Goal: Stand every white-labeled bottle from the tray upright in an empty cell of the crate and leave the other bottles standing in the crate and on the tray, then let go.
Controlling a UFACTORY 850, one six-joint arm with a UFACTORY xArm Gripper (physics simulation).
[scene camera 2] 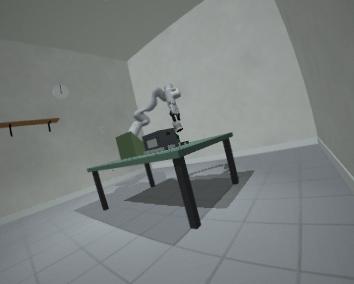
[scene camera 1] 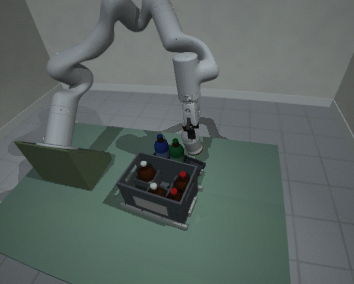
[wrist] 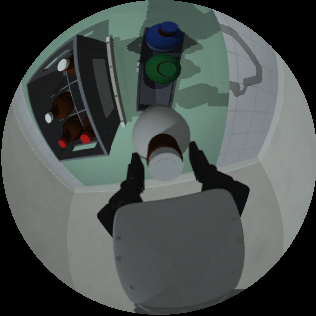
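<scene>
My gripper (scene camera 1: 190,131) (scene camera 2: 176,119) (wrist: 164,154) is shut on the white-labeled bottle (scene camera 1: 193,145) (scene camera 2: 178,129) (wrist: 161,125), which has a white cap. It holds the bottle raised at the near end of the tray (scene camera 1: 200,164) (wrist: 155,97) in the wrist view, slightly tilted. A blue bottle (scene camera 1: 161,146) (wrist: 164,38) and a green bottle (scene camera 1: 176,151) (wrist: 160,70) stand on the tray. The dark crate (scene camera 1: 127,193) (scene camera 2: 162,141) (wrist: 91,62) holds two white-capped brown bottles (scene camera 1: 146,173) (wrist: 62,105) and two red-capped ones (scene camera 1: 182,182) (wrist: 72,129). Parts of its cells are hidden.
The crate stands between light rails (scene camera 1: 150,217) (wrist: 116,82) on the green table (scene camera 1: 240,200) (scene camera 2: 160,158). A green slanted block (scene camera 1: 65,168) (scene camera 2: 128,145) stands by the arm's base. The crate walls rise beside the tray.
</scene>
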